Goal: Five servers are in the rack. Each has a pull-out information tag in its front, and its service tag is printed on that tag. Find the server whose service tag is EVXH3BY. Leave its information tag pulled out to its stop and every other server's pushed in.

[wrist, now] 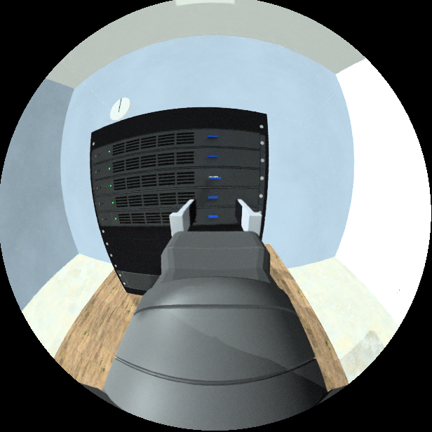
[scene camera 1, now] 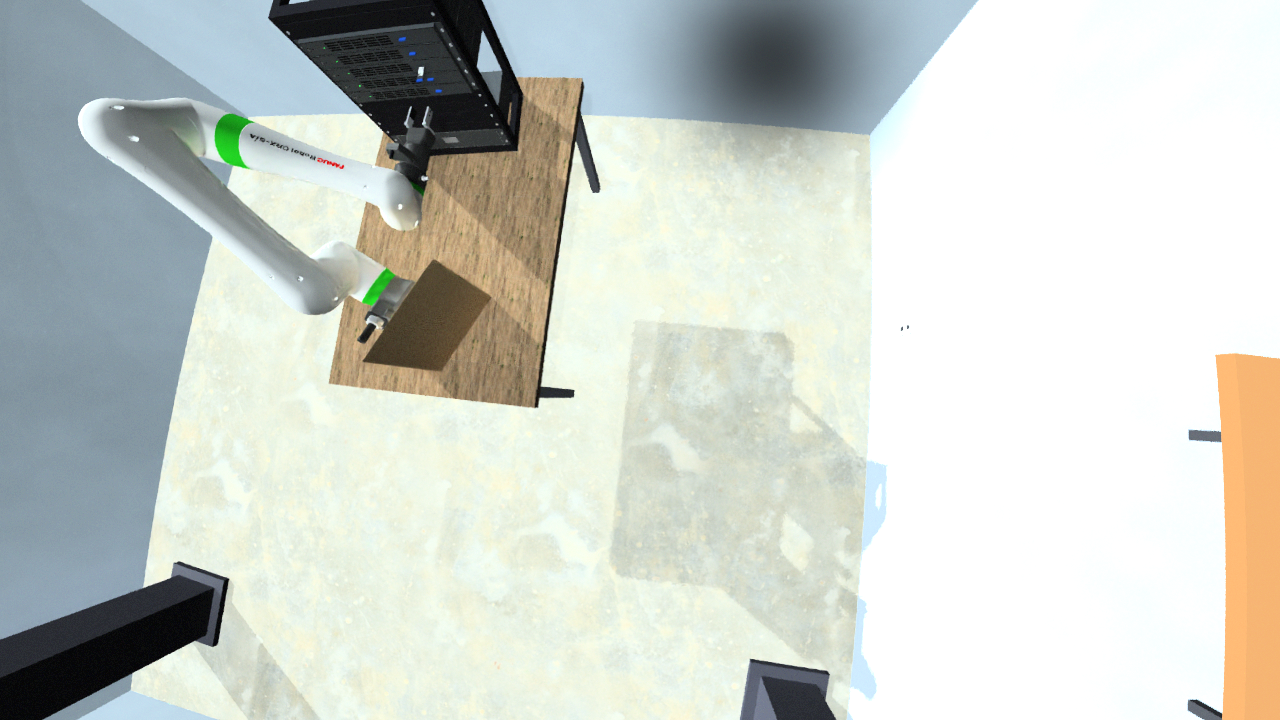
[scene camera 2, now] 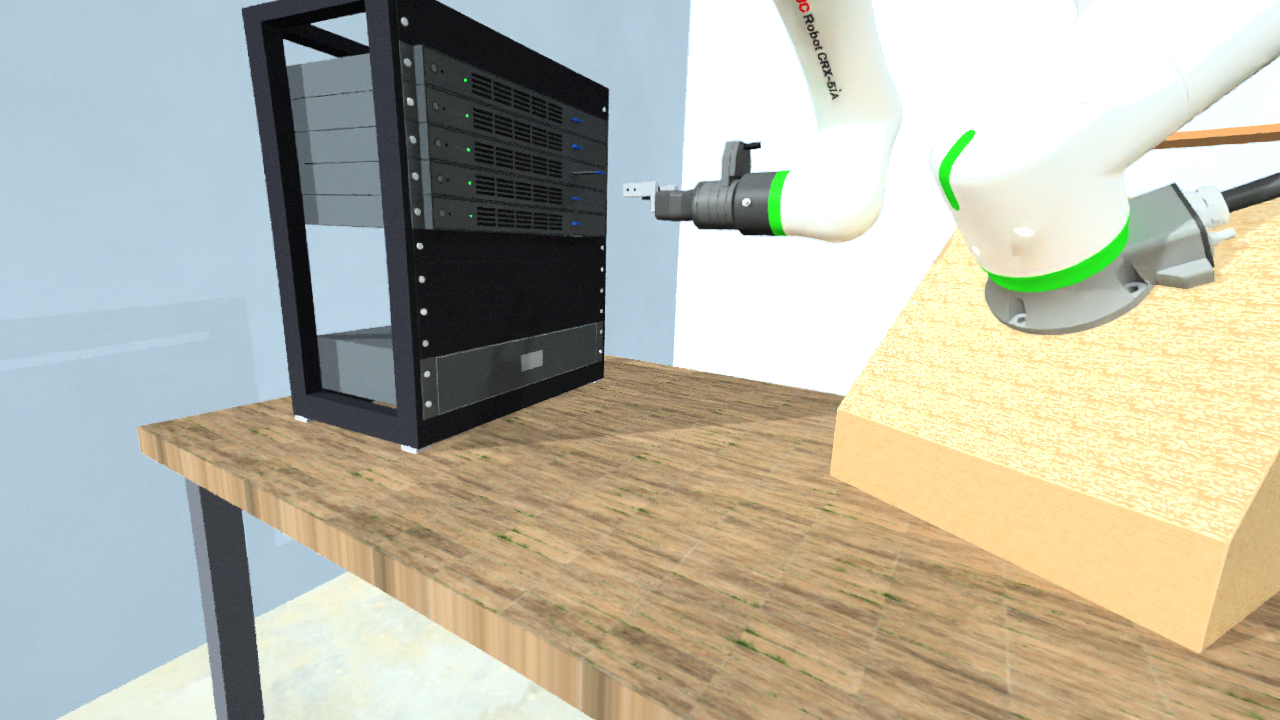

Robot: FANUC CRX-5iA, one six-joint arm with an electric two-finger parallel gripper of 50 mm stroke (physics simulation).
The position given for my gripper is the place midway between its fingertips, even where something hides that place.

I see my gripper (scene camera 2: 634,191) and a black rack (scene camera 2: 460,142).
The black rack is seen too in the wrist view (wrist: 142,168). My gripper is seen too in the wrist view (wrist: 215,207) and in scene camera 1 (scene camera 1: 421,109).
